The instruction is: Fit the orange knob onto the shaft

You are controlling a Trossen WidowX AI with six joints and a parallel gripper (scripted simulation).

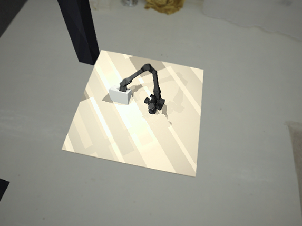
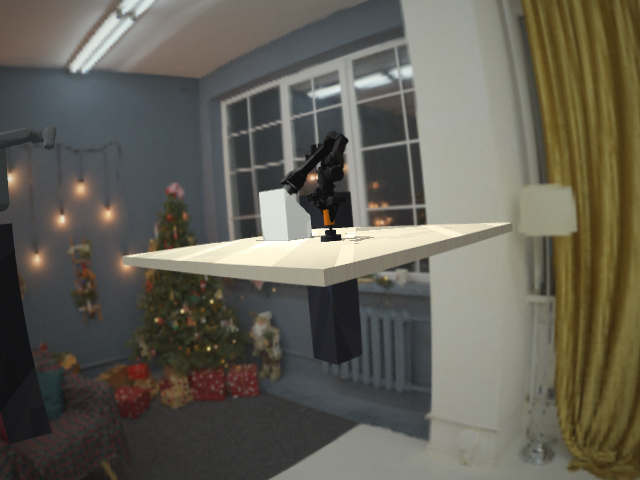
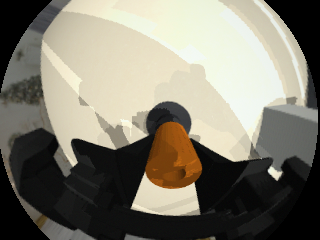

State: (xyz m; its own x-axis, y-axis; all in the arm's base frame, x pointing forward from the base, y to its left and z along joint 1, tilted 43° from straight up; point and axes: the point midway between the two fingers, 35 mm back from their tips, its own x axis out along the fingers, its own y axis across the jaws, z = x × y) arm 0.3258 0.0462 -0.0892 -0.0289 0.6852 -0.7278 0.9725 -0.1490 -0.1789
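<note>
The orange knob is 2 cm above my gripper tip. Round my gripper tip: dark round pedestal: 4 cm below.
</note>
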